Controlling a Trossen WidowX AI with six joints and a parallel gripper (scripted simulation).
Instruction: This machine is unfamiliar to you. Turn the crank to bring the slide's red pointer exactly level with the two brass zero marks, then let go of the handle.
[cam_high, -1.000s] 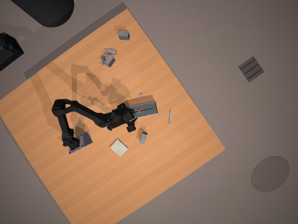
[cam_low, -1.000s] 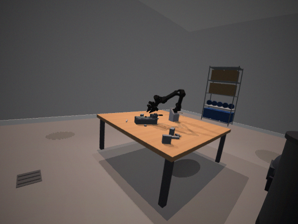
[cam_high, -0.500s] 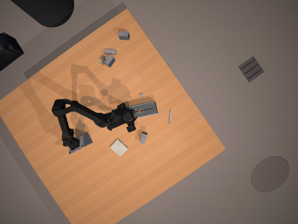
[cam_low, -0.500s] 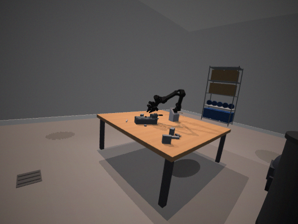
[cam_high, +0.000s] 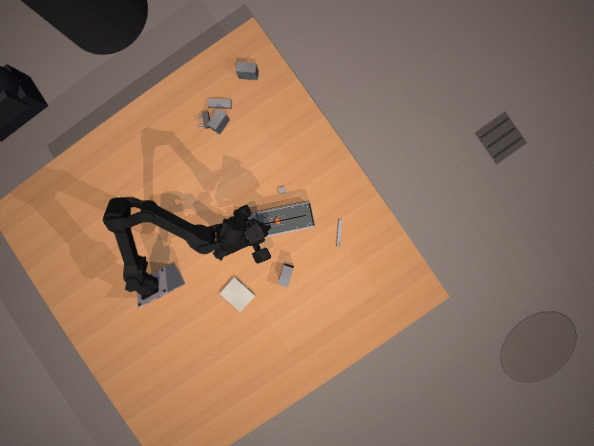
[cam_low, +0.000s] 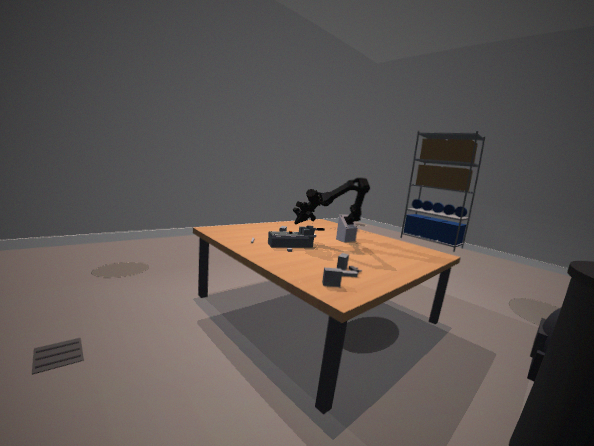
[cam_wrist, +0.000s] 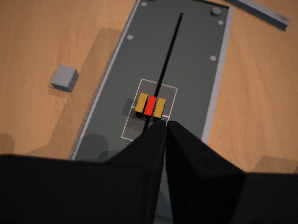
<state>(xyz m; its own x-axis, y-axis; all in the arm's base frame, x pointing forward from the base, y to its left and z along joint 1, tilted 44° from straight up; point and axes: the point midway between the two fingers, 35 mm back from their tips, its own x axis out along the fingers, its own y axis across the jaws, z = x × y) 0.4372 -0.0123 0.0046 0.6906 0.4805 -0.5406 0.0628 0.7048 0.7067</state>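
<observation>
The red pointer lies 30 mm ahead of my gripper tip, 10 mm to the left of it and 50 mm below it. The rest, counted from my gripper tip: small grey cube (90 mm ahead, 100 mm to the left, 120 mm below); then thin grey bar (200 mm ahead, 140 mm to the right, 130 mm below); then dark crank handle (140 mm behind, 80 mm to the left, 20 mm below).
</observation>
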